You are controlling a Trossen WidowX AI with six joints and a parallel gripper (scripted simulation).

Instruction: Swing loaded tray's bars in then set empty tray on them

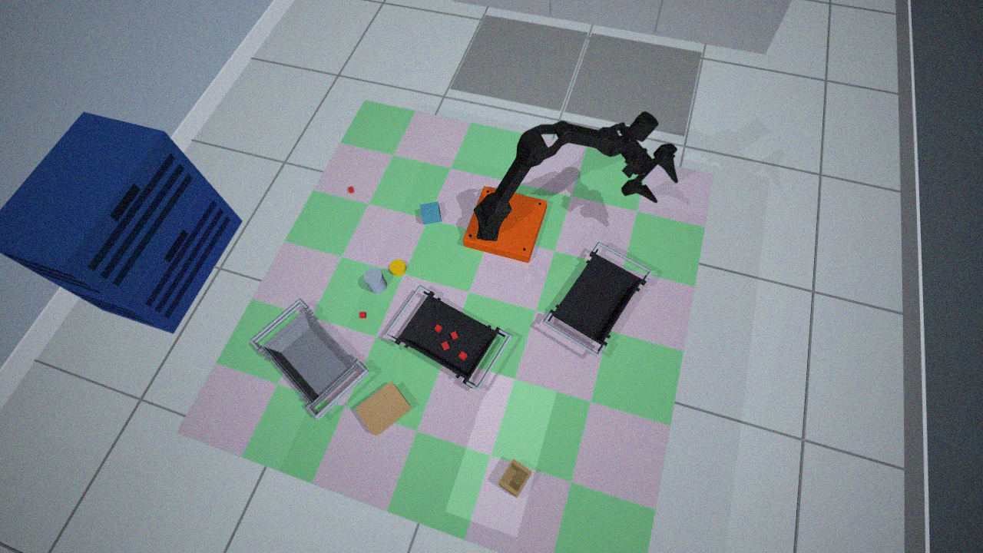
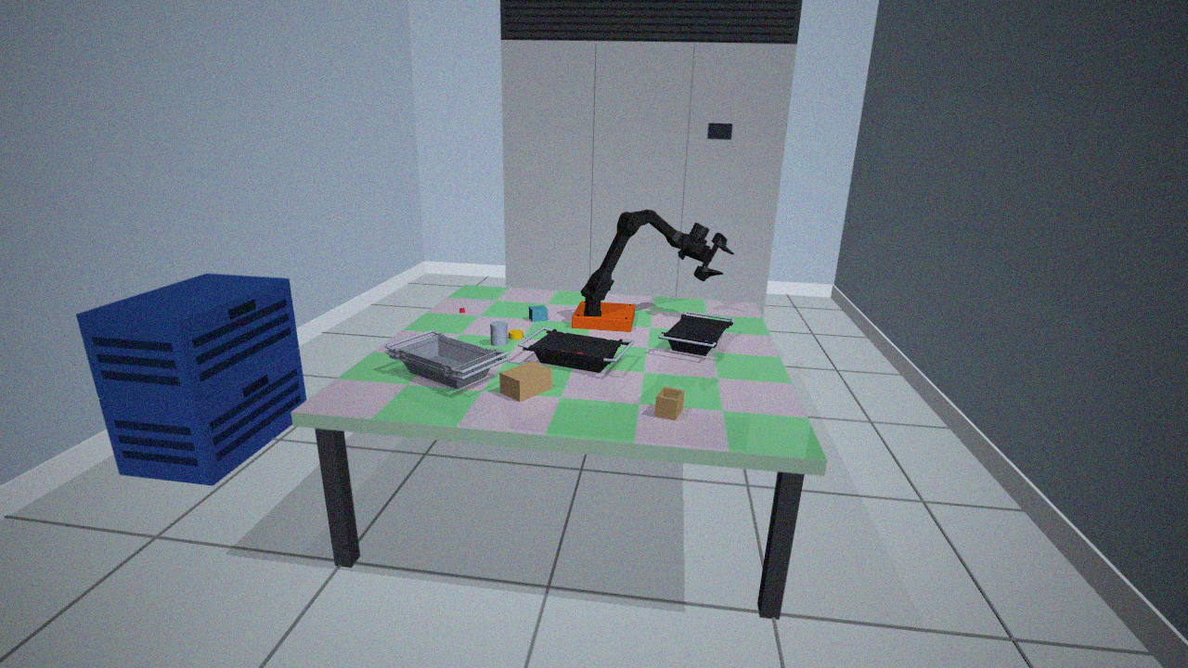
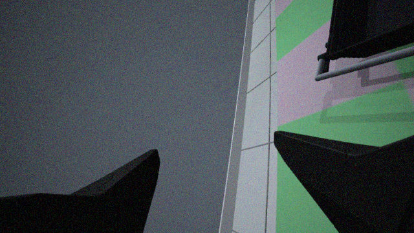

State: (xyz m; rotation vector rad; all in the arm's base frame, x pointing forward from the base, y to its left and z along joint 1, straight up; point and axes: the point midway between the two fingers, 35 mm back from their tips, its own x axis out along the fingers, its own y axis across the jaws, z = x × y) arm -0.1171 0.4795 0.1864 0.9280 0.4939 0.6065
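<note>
Now: the red block 830 mm to the right of my gripper tip, 420 mm ahead of it and 220 mm below it. Round my gripper tip: black tray: 270 mm ahead, 180 mm below, 140 mm to the right; then blue cube: 710 mm to the right, 200 mm below, 40 mm ahead; then yellow disc: 770 mm to the right, 250 mm ahead, 220 mm below.
</note>
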